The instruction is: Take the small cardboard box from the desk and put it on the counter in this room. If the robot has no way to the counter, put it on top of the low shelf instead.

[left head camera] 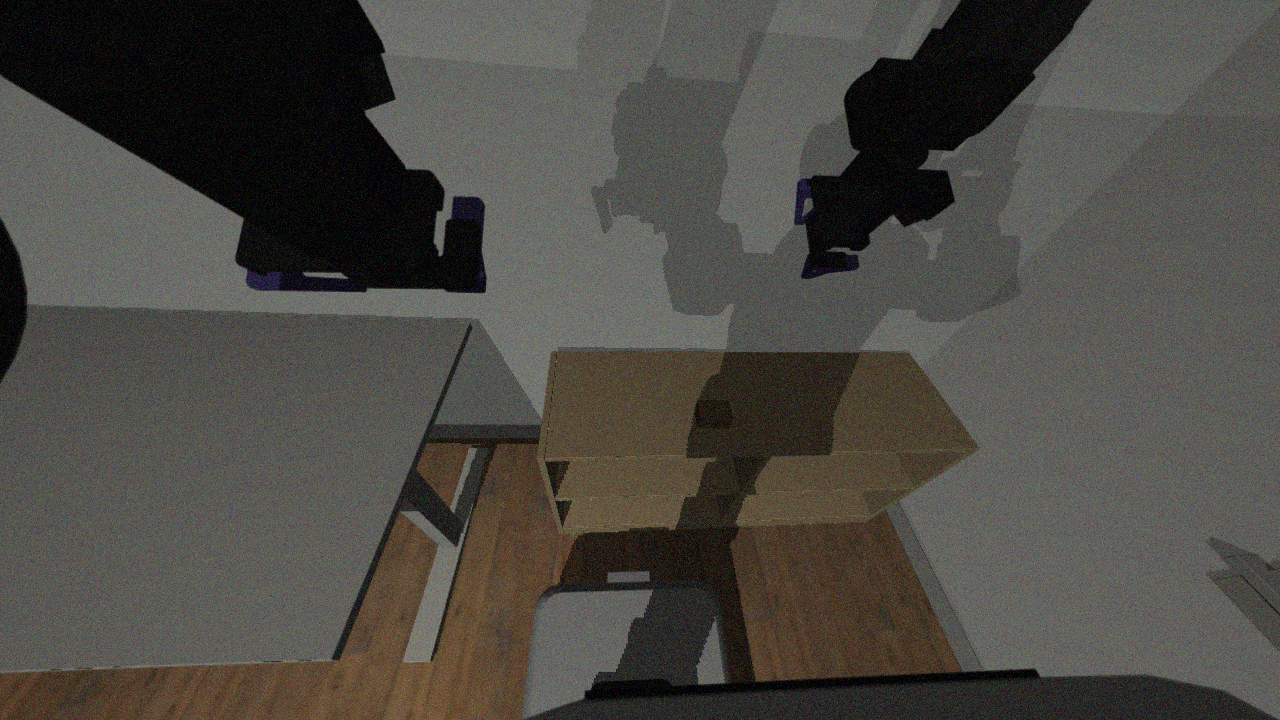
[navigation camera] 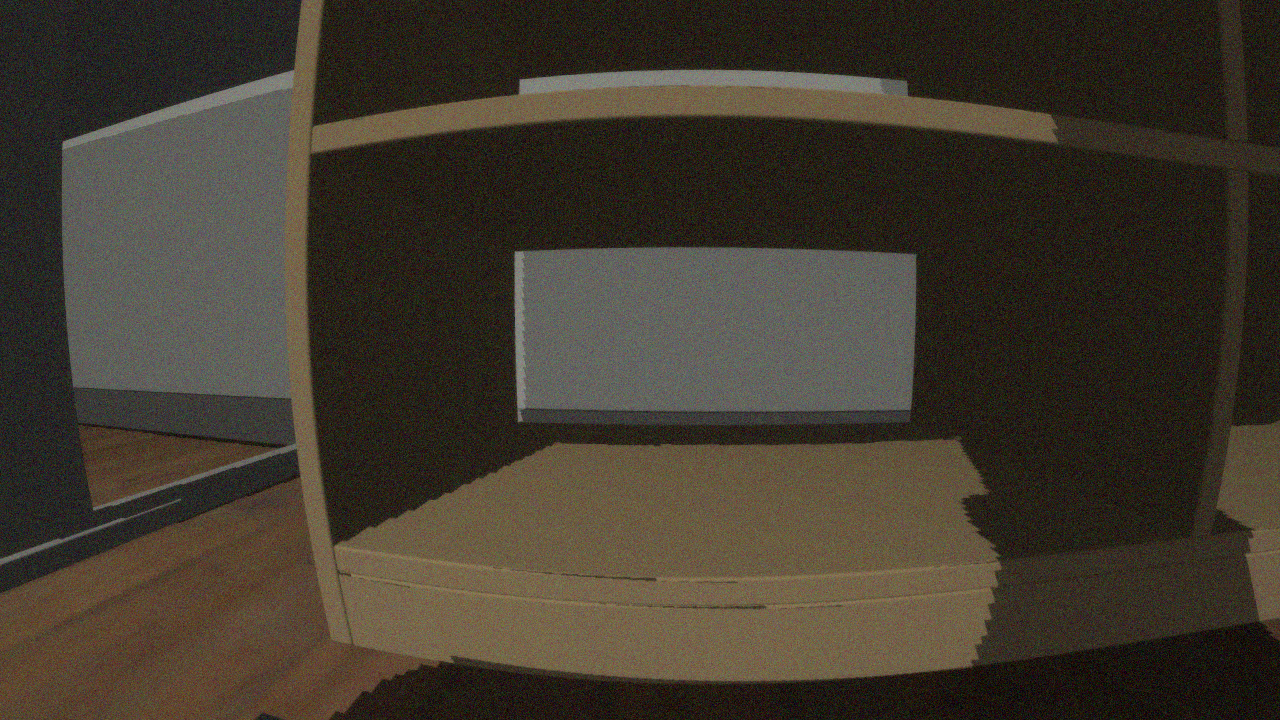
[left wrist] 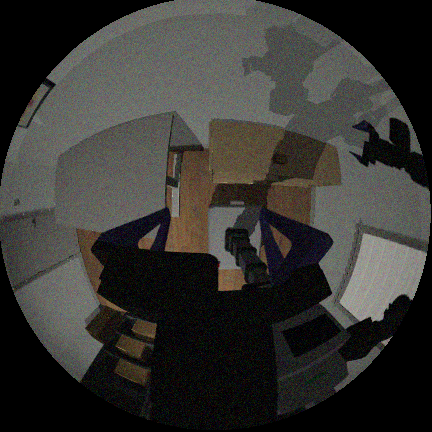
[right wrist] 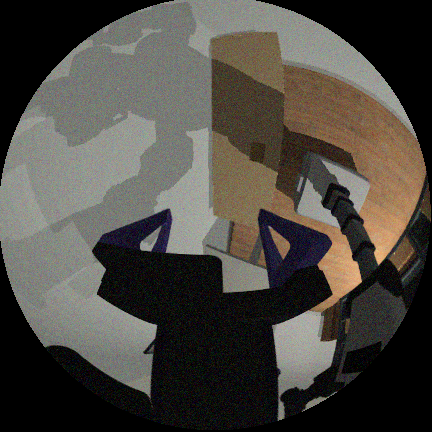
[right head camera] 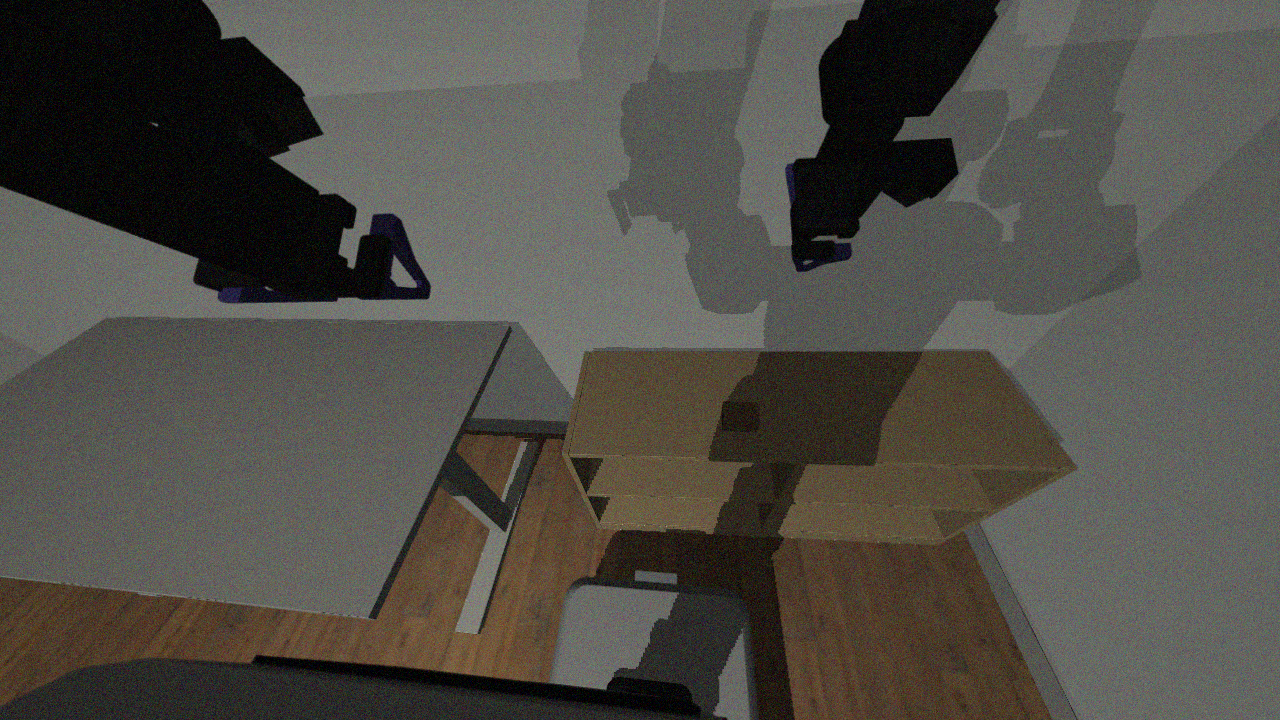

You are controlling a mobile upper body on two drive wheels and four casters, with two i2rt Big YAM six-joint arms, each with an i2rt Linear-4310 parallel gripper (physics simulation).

Scene:
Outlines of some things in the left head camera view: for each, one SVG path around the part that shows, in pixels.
My left gripper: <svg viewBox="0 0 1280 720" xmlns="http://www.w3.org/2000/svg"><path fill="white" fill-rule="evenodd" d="M200 192L244 218L235 261L239 266L247 269L246 284L252 289L259 291L366 292L367 288L444 289L446 292L485 293L486 272L482 255L485 213L483 201L478 197L453 197L451 219L447 220L445 225L443 254L439 257L439 250L434 244L437 211L443 211L445 190L433 172L429 170L405 169L400 215L394 217L328 152L325 129L306 107L314 124L314 145L307 162L293 178L272 191L249 198L224 199ZM303 272L342 273L348 279L305 276Z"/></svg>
My right gripper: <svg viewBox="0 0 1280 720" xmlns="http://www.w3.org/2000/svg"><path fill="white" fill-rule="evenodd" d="M848 167L840 176L814 175L811 179L800 179L797 183L794 225L806 223L810 252L807 255L802 271L802 279L811 279L827 273L858 269L858 255L846 255L845 252L826 250L831 250L833 247L850 248L850 251L862 251L870 244L869 233L846 233L844 230L872 204L881 203L888 196L880 200L871 200L857 193L854 194L847 185L846 172ZM812 198L813 209L805 216L802 216L805 199Z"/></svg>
A small cardboard box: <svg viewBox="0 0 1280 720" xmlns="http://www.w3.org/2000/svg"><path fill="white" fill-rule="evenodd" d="M697 400L694 409L697 428L729 429L733 421L729 400Z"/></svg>

